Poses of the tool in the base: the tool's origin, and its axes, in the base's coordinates. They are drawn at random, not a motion.
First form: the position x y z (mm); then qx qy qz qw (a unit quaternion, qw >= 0).
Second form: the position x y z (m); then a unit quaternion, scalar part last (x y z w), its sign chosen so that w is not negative. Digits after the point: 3 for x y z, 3 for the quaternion.
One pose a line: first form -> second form
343, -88, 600, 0.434, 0.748, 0.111, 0.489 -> 0.343, -0.088, 0.600, 0.434, 0.748, 0.111, 0.489
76, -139, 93, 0.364, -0.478, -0.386, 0.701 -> 0.076, -0.139, 0.093, 0.364, -0.478, -0.386, 0.701
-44, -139, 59, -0.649, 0.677, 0.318, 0.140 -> -0.044, -0.139, 0.059, -0.649, 0.677, 0.318, 0.140
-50, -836, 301, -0.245, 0.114, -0.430, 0.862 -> -0.050, -0.836, 0.301, -0.245, 0.114, -0.430, 0.862
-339, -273, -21, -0.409, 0.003, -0.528, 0.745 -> -0.339, -0.273, -0.021, -0.409, 0.003, -0.528, 0.745
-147, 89, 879, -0.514, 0.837, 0.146, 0.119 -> -0.147, 0.089, 0.879, -0.514, 0.837, 0.146, 0.119
